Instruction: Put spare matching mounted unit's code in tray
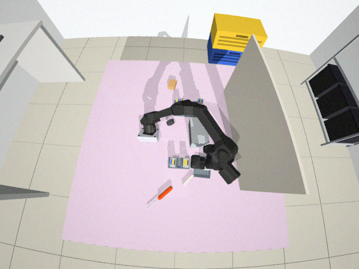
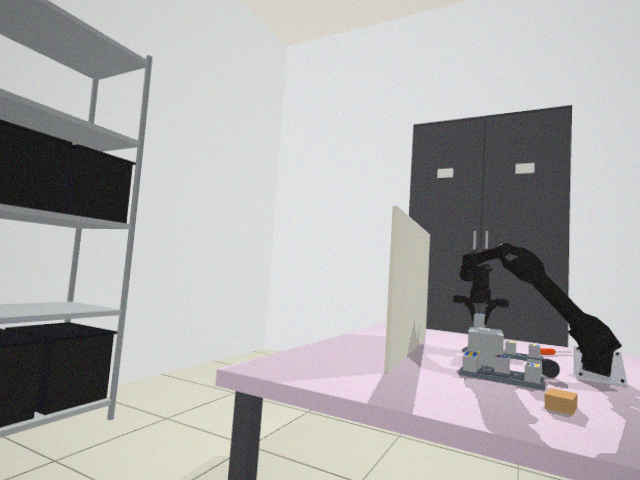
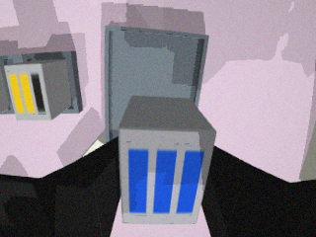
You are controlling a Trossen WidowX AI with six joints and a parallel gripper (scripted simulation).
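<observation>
The dark grey tray is 100 mm below my gripper tip. Also, from my gripper tip: grey mounted unit 200 mm to the left, 70 mm behind, 50 mm below; holder 150 mm behind, 90 mm below; white stick 90 mm to the right, 90 mm below, 80 mm behind.
</observation>
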